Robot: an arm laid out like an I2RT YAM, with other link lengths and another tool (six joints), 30 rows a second.
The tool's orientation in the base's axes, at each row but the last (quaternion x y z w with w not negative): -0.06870 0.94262 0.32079 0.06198; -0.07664 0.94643 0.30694 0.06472; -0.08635 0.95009 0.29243 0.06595; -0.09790 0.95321 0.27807 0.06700; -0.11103 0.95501 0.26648 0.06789; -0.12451 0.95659 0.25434 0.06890; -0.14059 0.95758 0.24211 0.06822; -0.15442 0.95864 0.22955 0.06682; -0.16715 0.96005 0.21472 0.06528; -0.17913 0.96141 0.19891 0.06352; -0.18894 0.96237 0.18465 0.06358
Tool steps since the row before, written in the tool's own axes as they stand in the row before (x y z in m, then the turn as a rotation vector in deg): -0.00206 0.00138 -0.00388 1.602 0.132 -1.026; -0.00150 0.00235 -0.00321 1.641 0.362 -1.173; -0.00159 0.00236 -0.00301 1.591 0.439 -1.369; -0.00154 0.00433 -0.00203 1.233 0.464 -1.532; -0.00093 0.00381 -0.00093 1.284 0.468 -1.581; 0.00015 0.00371 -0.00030 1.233 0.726 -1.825; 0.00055 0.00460 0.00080 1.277 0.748 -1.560; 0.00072 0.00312 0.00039 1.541 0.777 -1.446; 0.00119 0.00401 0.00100 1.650 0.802 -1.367; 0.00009 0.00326 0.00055 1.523 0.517 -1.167; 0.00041 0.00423 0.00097 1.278 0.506 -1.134
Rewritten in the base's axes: 0.00151 -0.00111 0.00421 -1.672 -0.669 0.628; 0.00079 0.00014 0.00417 -1.763 -0.576 0.871; 0.00085 0.00041 0.00403 -1.745 -0.619 1.082; 0.00038 0.00270 0.00422 -1.414 -0.633 1.297; -0.00011 0.00285 0.00285 -1.468 -0.664 1.331; -0.00118 0.00293 0.00197 -1.506 -0.560 1.672; -0.00186 0.00414 0.00124 -1.538 -0.424 1.441; -0.00168 0.00263 0.00082 -1.790 -0.417 1.300; -0.00246 0.00350 0.00043 -1.897 -0.393 1.217; -0.00126 0.00299 0.00065 -1.663 -0.516 0.957; -0.00196 0.00387 0.00043 -1.432 -0.430 0.970
